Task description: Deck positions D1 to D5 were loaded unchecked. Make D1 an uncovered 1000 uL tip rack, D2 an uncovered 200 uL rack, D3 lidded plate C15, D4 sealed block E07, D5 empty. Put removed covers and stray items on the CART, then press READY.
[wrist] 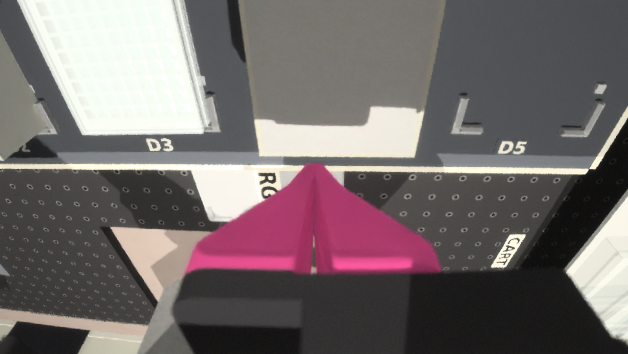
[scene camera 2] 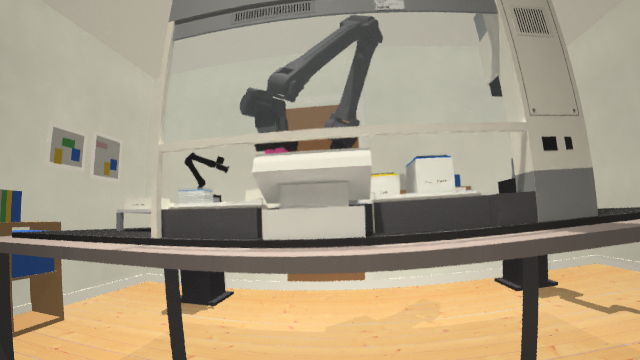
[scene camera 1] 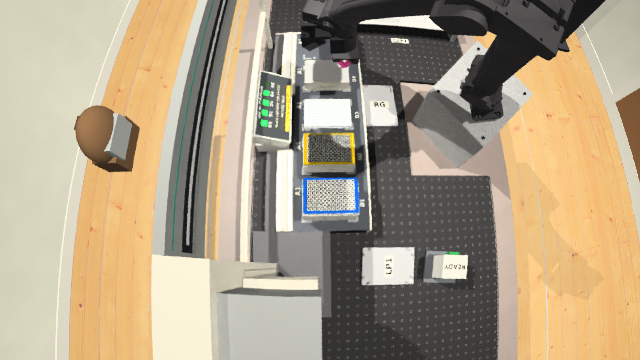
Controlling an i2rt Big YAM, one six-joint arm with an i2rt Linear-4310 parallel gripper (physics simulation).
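Where they show: gripper, fingertip midpoint: (wrist: 314,176) (scene camera 1: 344,67); arm's base at its link origin: (scene camera 1: 483,96).
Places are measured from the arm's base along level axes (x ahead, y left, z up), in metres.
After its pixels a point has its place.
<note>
My gripper (scene camera 1: 344,63) @[x 0.359, y -0.123, z -0.086 m] (wrist: 314,176) @[x 0.359, y -0.123, z -0.086 m] is shut and empty, with its magenta fingertips above the D4 end of the deck. Below it a plain pale block (scene camera 1: 326,75) @[x 0.408, y -0.116, z -0.120 m] (wrist: 345,65) @[x 0.394, y -0.135, z -0.120 m] sits on D4, partly in shadow. D5 (wrist: 520,65) @[x 0.383, y -0.241, z -0.162 m] beside it holds no labware in the wrist view. A white plate (scene camera 1: 327,114) @[x 0.406, y -0.001, z -0.145 m] (wrist: 125,65) @[x 0.387, y -0.016, z -0.145 m] sits on D3. A yellow-rimmed tip rack (scene camera 1: 329,148) @[x 0.404, y 0.117, z -0.098 m] (scene camera 2: 385,184) @[x 0.468, y 0.130, z -0.123 m] with open holes is on D2, and a blue-rimmed tip rack (scene camera 1: 330,195) @[x 0.404, y 0.241, z -0.064 m] (scene camera 2: 430,174) @[x 0.467, y 0.229, z -0.107 m] with open holes is on D1. The READY button (scene camera 1: 450,267) @[x 0.102, y 0.419, z -0.114 m] stands at the lower right. Plate and block codes are not readable.
The RG pad (scene camera 1: 381,115) @[x 0.242, y -0.035, z -0.211 m] (wrist: 220,192) @[x 0.234, y -0.024, z -0.210 m] lies beside D3 and D4, and the LP1 pad (scene camera 1: 372,270) @[x 0.289, y 0.413, z -0.208 m] lies near READY. The CART label (scene camera 1: 400,41) @[x 0.136, y -0.353, z -0.218 m] (wrist: 509,251) @[x 0.139, y -0.358, z -0.217 m] is near D5. A tilted status screen (scene camera 1: 273,107) @[x 0.546, y 0.003, z -0.093 m] and a crossbar (scene camera 2: 425,128) @[x 0.598, y 0.192, z -0.044 m] flank the deck.
</note>
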